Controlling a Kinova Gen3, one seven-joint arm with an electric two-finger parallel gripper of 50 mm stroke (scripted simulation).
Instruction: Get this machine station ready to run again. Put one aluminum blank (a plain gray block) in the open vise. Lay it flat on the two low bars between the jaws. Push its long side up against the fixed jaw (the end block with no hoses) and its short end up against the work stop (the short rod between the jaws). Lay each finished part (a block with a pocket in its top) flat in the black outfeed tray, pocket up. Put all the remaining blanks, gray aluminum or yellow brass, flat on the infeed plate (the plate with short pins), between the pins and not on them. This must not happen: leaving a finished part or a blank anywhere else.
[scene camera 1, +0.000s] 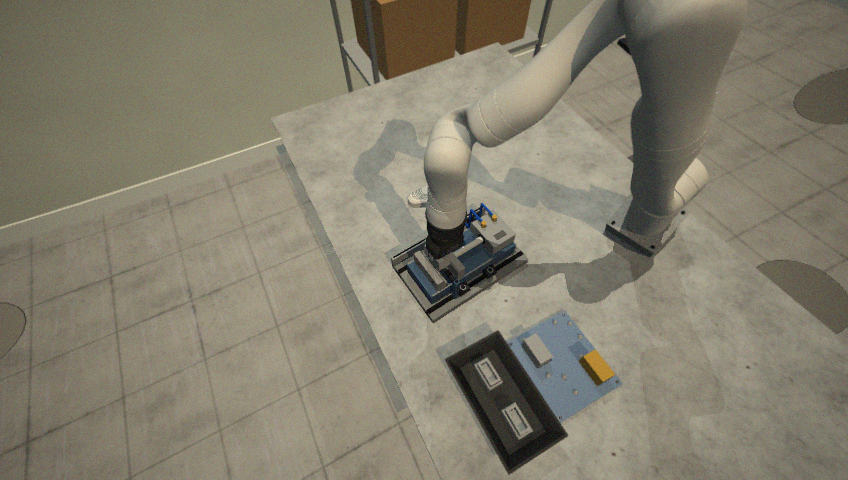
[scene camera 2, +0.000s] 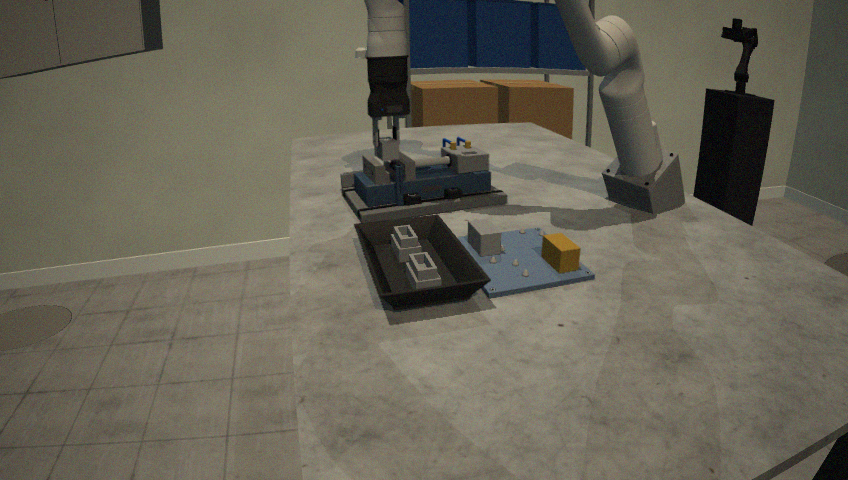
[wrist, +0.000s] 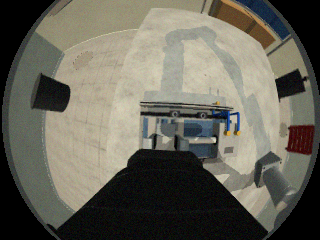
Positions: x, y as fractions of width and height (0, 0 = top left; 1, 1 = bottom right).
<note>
In view: my gripper (scene camera 2: 0.46, 0.30), a brass blank (scene camera 2: 0.66, 0.53), a vise (scene camera 2: 0.56, 0.38) and an infeed plate (scene camera 1: 0.66, 0.71).
My gripper shows as well in scene camera 1 (scene camera 1: 0.52, 0.53) and in the wrist view (wrist: 0.52, 0.58). The vise shows as well in scene camera 1 (scene camera 1: 0.56, 0.53). The infeed plate is seen too in scene camera 2 (scene camera 2: 0.60, 0.58). The wrist view misses the brass blank, which is hidden by my gripper.
</note>
